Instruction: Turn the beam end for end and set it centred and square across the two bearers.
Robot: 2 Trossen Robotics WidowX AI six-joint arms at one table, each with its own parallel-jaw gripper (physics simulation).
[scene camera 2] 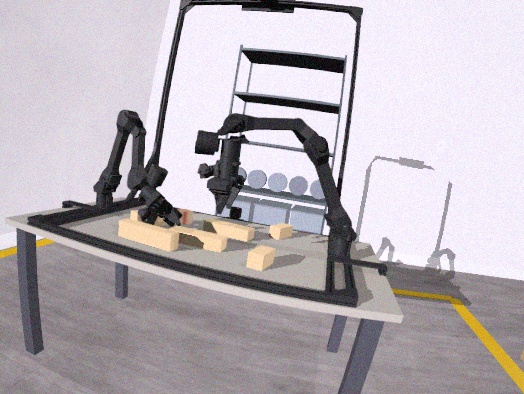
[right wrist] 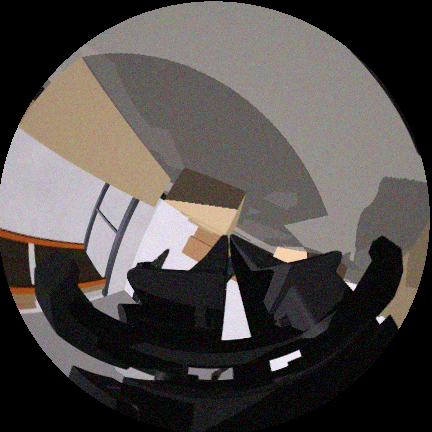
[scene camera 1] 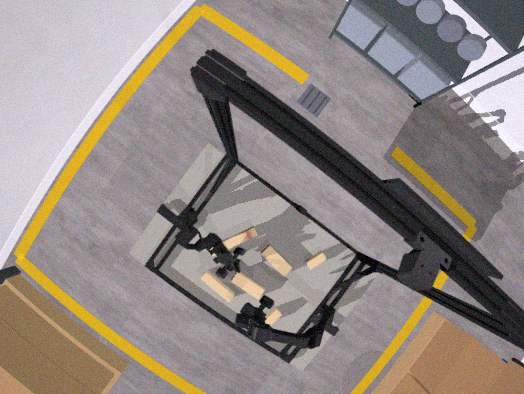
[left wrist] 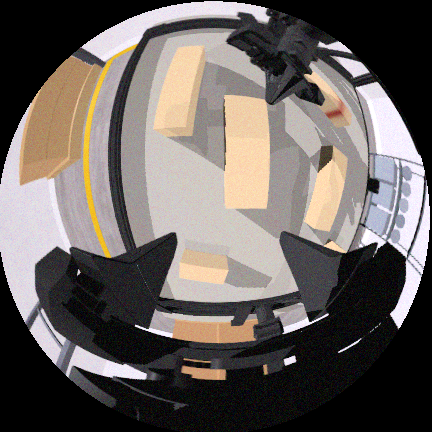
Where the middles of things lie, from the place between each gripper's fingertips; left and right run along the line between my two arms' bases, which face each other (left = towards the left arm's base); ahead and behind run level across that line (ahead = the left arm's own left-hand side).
Labels:
The beam (left wrist: 333, 107) is 29 cm to the right of my left hand, 18 cm behind it and 10 cm below it.
Right now the beam is 120 mm to the right of my right hand, 120 mm behind it and 20 mm below it.

